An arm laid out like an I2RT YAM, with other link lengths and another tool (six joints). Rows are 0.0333 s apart.
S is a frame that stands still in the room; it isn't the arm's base.
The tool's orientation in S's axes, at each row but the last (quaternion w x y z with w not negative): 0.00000 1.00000 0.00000 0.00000; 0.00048 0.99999 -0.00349 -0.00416; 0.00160 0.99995 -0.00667 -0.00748; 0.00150 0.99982 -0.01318 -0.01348; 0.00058 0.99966 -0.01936 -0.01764; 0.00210 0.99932 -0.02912 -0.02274; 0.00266 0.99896 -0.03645 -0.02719; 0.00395 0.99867 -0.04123 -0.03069
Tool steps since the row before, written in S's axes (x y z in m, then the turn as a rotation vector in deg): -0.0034 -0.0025 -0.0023 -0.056 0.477 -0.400; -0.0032 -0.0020 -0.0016 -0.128 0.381 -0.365; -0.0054 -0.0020 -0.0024 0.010 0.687 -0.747; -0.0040 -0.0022 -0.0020 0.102 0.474 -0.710; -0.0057 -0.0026 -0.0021 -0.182 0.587 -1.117; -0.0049 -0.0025 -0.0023 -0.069 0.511 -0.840; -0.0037 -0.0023 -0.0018 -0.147 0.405 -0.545; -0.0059 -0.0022 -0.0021 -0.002 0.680 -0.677
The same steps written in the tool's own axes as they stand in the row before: -0.0034 0.0025 0.0023 -0.056 -0.477 0.400; -0.0032 0.0020 0.0016 -0.128 -0.380 0.366; -0.0053 0.0021 0.0025 0.012 -0.690 0.745; -0.0039 0.0023 0.0021 0.109 -0.479 0.706; -0.0055 0.0028 0.0023 -0.165 -0.582 1.122; -0.0046 0.0028 0.0025 -0.061 -0.511 0.841; -0.0034 0.0025 0.0020 -0.146 -0.397 0.551; -0.0056 0.0027 0.0025 -0.017 -0.685 0.672
